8 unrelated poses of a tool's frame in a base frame.
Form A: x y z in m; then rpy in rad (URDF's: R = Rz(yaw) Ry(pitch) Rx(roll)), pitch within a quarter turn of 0, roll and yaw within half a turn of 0.
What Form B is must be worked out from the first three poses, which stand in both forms.
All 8 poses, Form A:
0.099 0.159 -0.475 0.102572 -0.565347 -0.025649
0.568 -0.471 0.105 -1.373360 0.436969 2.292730
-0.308 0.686 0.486 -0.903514 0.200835 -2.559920
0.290 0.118 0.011 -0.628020 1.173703 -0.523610
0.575 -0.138 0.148 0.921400 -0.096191 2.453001
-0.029 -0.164 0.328 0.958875 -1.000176 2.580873
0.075 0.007 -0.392 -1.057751 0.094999 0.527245
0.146 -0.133 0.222 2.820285 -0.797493 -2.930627
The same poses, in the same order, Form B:
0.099 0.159 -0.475 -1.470 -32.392 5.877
0.568 -0.471 0.105 131.364 25.036 -78.688
-0.308 0.686 0.486 -146.673 11.507 -51.768
0.290 0.118 0.011 -30.001 67.248 -35.983
0.575 -0.138 0.148 140.547 -5.511 52.792
-0.029 -0.164 0.328 147.873 -57.306 54.939
0.075 0.007 -0.392 30.209 5.443 -60.605
0.146 -0.133 0.222 -167.913 -45.693 161.590

